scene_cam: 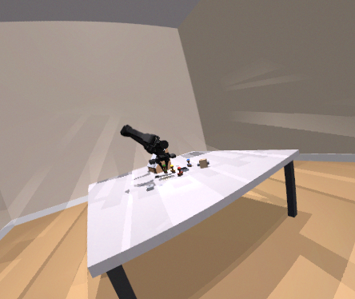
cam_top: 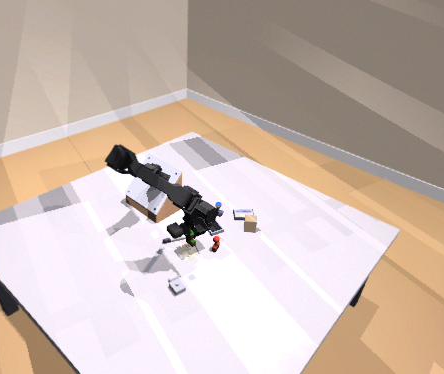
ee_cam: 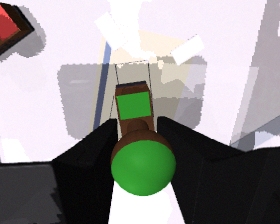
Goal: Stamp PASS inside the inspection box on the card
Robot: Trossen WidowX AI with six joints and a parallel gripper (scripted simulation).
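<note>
Right now the cream card is 6 cm below my gripper tip. Round my gripper tip: green-knobbed stamp: right at my gripper tip; red stamp: 7 cm to the left, 7 cm ahead, 4 cm below; pen: 9 cm behind, 5 cm below.
</note>
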